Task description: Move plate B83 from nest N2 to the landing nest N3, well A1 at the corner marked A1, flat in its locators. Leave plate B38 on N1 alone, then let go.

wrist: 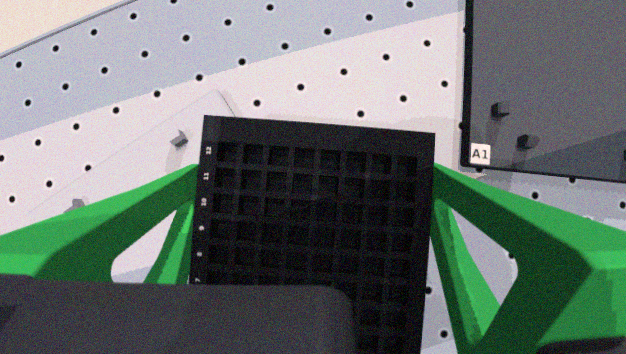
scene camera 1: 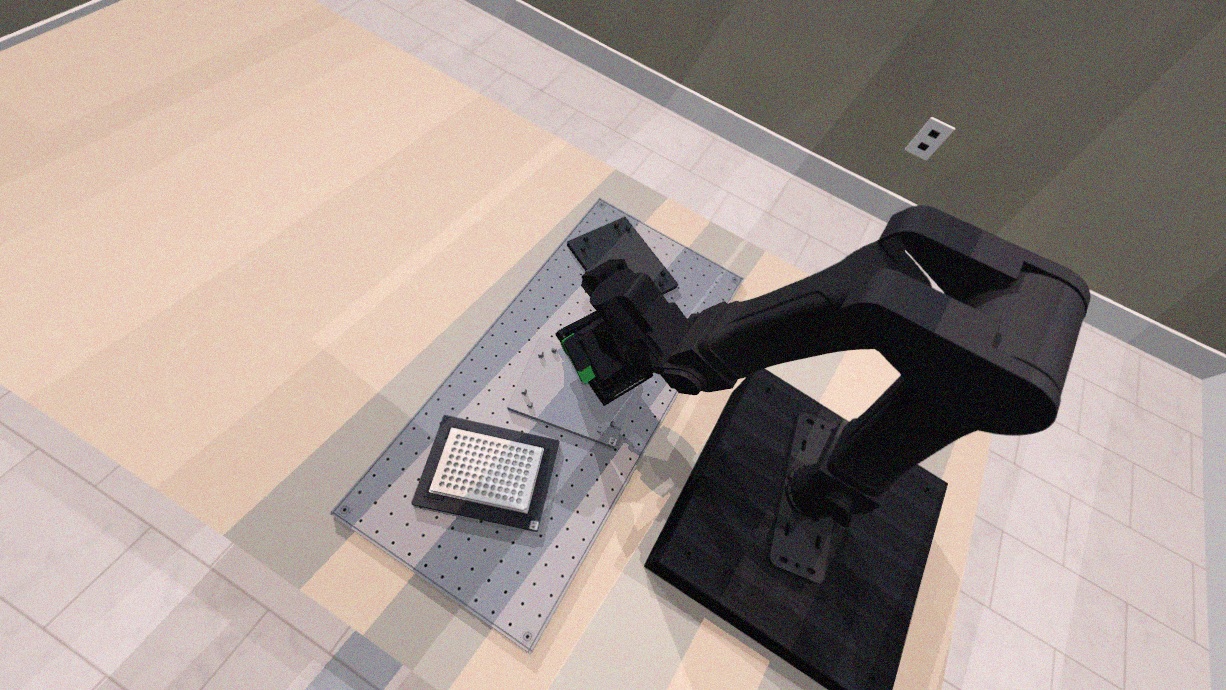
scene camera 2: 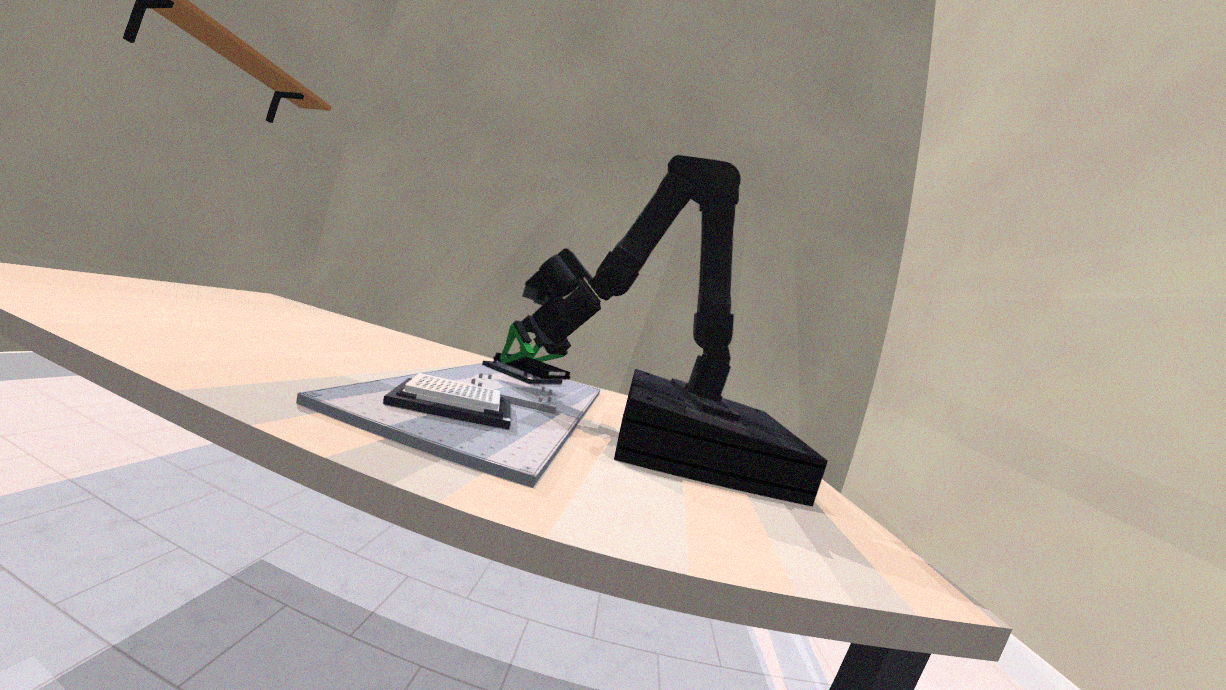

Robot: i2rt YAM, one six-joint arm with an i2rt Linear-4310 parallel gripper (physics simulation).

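The black plate B83 is between the green fingers of my gripper, which is shut on it. Rows 12 to 7 show in the wrist view; its A1 corner is hidden. The plate hangs above the pale nest, over its far part, and is turned relative to it. Small locator pins stand on that nest. The dark nest at the far end holds no plate and bears an A1 label. The white plate B38 sits on its dark nest.
All nests stand on a perforated metal board on the wooden table. The arm's black base block stands beside the board. In the wrist view, the dark nest lies close to the right of the held plate.
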